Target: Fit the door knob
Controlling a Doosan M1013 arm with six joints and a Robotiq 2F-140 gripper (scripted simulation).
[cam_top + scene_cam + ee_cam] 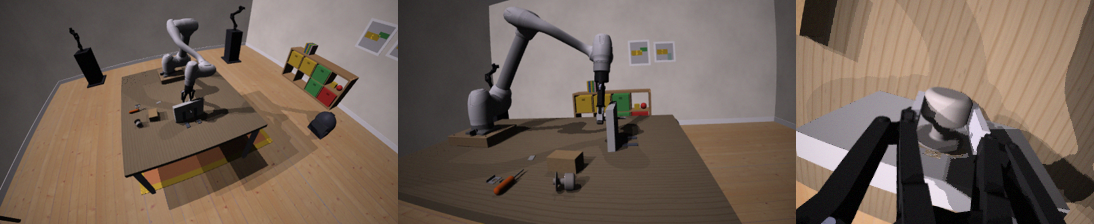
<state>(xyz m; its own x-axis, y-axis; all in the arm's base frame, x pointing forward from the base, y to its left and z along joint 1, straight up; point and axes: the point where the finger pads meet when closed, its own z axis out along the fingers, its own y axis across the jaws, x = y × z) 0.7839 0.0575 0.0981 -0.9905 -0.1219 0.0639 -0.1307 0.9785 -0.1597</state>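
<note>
Now: the grey door panel 6 cm ahead of my hand and 4 cm below it. From my hand the other things lie so: metal plate (27 cm to the right, 27 cm behind, 15 cm below); wooden block (35 cm to the right, 12 cm below, 6 cm behind); screwdriver (52 cm to the right, 21 cm behind, 14 cm below).
</note>
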